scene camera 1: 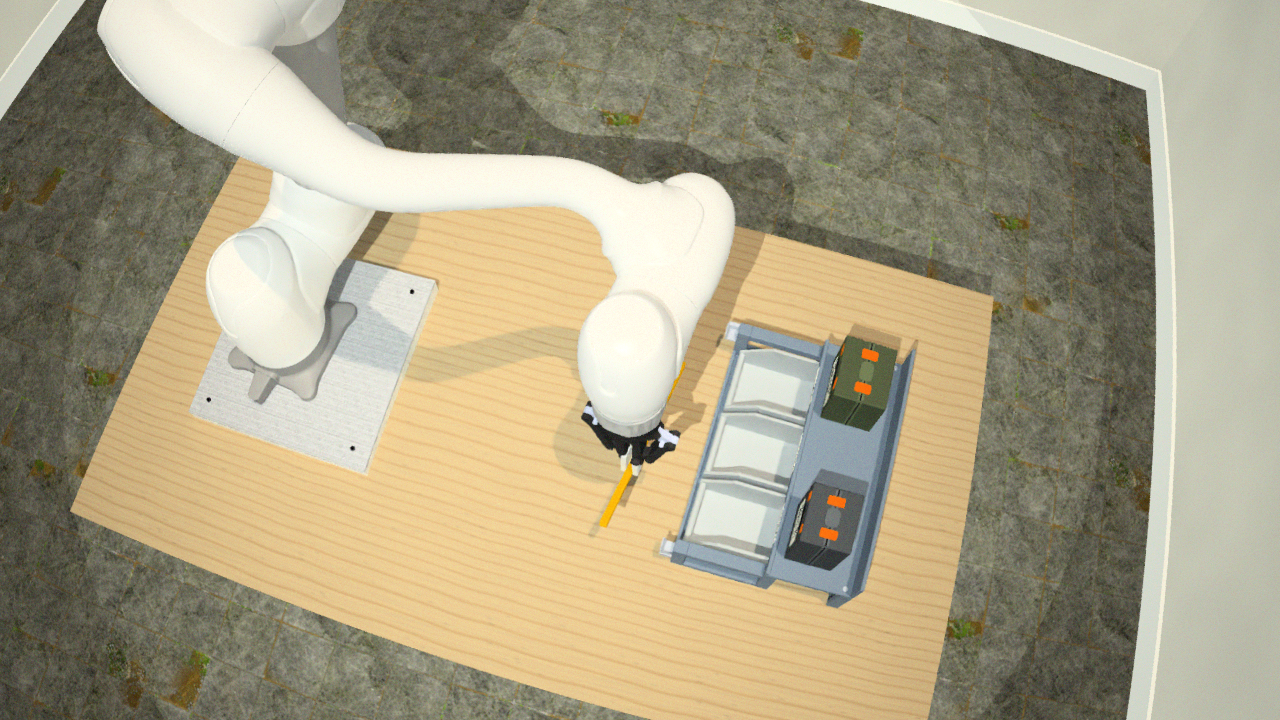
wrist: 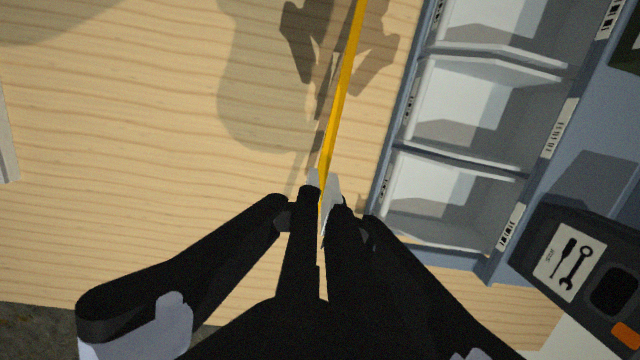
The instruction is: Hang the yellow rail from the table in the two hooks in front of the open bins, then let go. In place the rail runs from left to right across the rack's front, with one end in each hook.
Observation:
In view: the gripper (scene camera 1: 632, 464), a dark grey case (scene camera 1: 826, 520), a bin (scene camera 1: 730, 516), a bin (scene camera 1: 770, 382) and a bin (scene camera 1: 751, 448).
The dark grey case shows as well in the wrist view (wrist: 576, 258). The gripper shows as well in the wrist view (wrist: 319, 183).

